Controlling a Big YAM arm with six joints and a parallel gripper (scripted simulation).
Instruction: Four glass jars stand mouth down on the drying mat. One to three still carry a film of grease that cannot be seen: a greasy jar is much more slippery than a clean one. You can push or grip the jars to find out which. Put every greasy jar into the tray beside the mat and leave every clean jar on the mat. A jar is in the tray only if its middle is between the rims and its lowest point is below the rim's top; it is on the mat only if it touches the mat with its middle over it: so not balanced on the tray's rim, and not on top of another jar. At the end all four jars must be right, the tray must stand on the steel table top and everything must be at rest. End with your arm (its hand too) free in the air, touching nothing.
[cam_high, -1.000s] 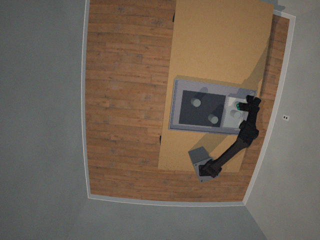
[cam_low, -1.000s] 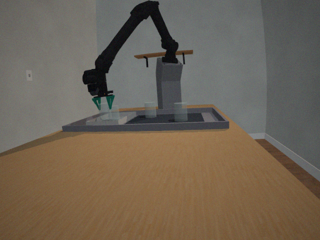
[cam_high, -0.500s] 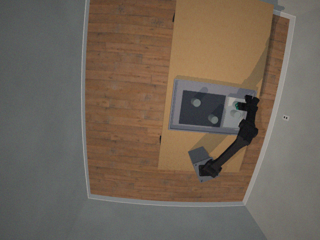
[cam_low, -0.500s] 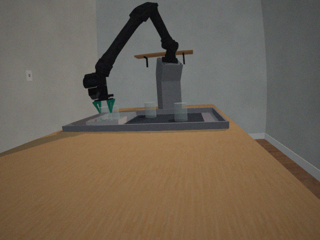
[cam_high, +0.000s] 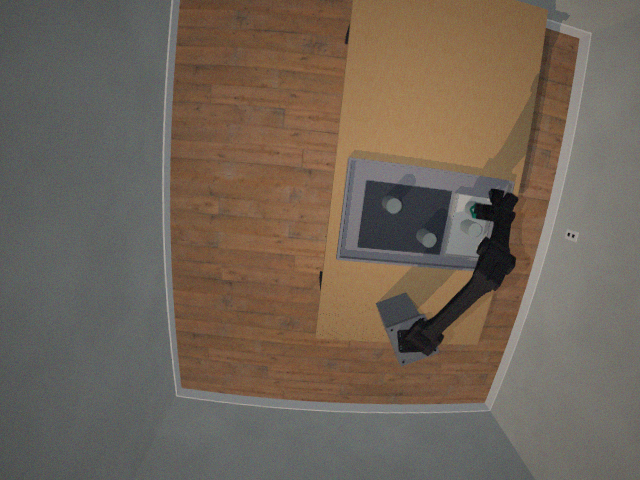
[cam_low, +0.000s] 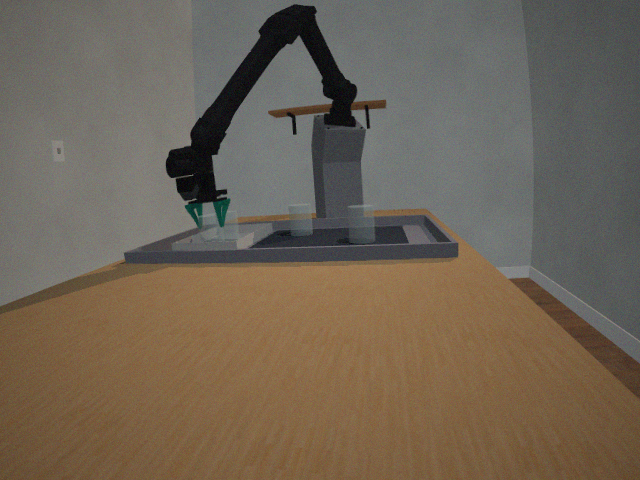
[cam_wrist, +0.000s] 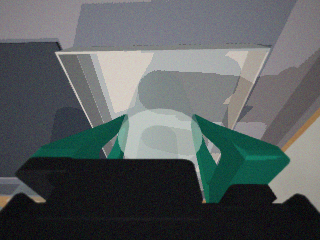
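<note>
Now: hand 90 mm past the pale tray, 60 mm above it and 10 mm to the right of it. The rest, counted from my hand: dark drying mat: 330 mm to the left, 60 mm below, 40 mm behind; rimmed steel table top: 220 mm to the left, 70 mm below, 40 mm behind.
</note>
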